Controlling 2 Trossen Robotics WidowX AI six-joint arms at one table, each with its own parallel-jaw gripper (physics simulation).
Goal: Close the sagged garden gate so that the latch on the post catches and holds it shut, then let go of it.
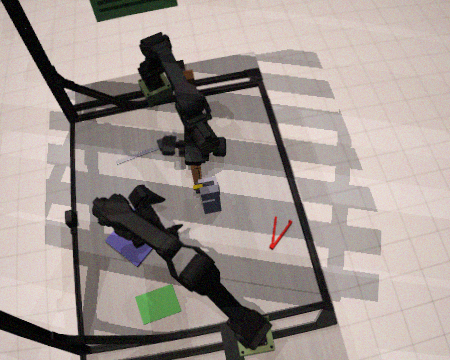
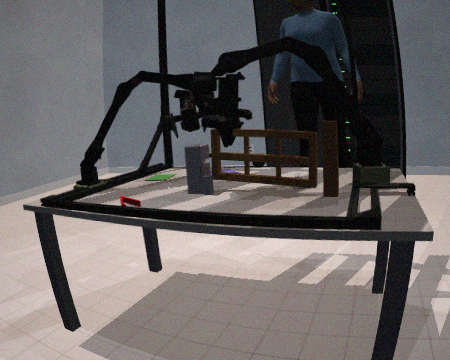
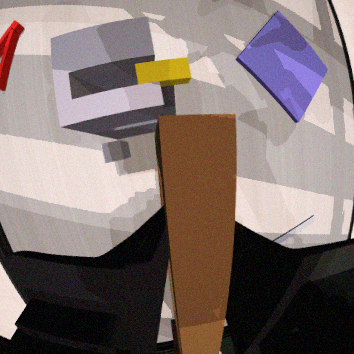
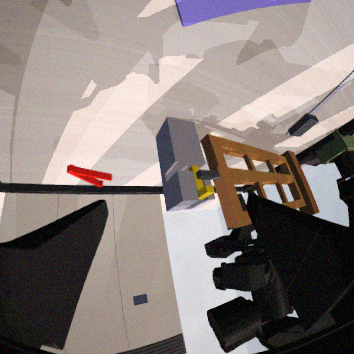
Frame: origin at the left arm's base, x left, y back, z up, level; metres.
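Where they show: left gripper, fingertip midpoint: point(image 2: 227, 146) point(image 4: 243, 191); right gripper, fingertip midpoint: point(image 1: 173, 212) point(image 2: 190, 134) point(image 4: 178, 204); left arm's base, link origin: point(image 1: 154, 83) point(image 2: 370, 164) point(image 4: 341, 155); right arm's base, link origin: point(image 1: 254, 335) point(image 2: 90, 183).
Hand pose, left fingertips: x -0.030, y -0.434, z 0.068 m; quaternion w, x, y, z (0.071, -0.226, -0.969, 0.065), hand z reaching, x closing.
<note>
Each offset is from my left fingertips to the top centre of the thing. "*": to the spot under its first point.
The brown gate {dx +0.058, dy +0.059, dz +0.053 m} point(image 2: 295, 134) point(image 3: 197, 150) point(image 4: 235, 205) stands upright, its free end close beside the grey latch post {* dx -0.002, dy -0.115, dz -0.048 m} point(image 1: 211, 200) point(image 2: 196, 170) point(image 3: 100, 45) point(image 4: 180, 145). The gate's dark bar {* dx -0.025, dy -0.066, dz -0.021 m} point(image 3: 170, 100) point(image 4: 207, 174) reaches to the yellow latch {dx -0.024, dy -0.078, dz +0.004 m} point(image 1: 198, 187) point(image 3: 162, 71) point(image 4: 202, 184) on the post; whether it is caught I cannot tell. My left gripper point(image 2: 228, 142) point(image 3: 185, 210) is shut on the gate, at the top of its free end. My right gripper point(image 1: 171, 213) point(image 4: 178, 204) is open and empty, raised above the table and apart from the gate.
The brown hinge post point(image 1: 188, 75) point(image 2: 330, 160) point(image 4: 302, 182) stands at the gate's other end. A purple square {* dx -0.292, dy -0.107, dz -0.122 m} point(image 1: 130, 248) point(image 3: 282, 65), a green square {* dx -0.283, dy -0.311, dz -0.129 m} point(image 1: 159, 304) and a red V-shaped piece {* dx +0.111, dy -0.304, dz -0.116 m} point(image 1: 273, 242) point(image 2: 131, 201) point(image 4: 85, 173) lie on the table. A thin rod {dx -0.101, dy +0.219, dz -0.112 m} point(image 1: 135, 156) lies near the left gripper.
</note>
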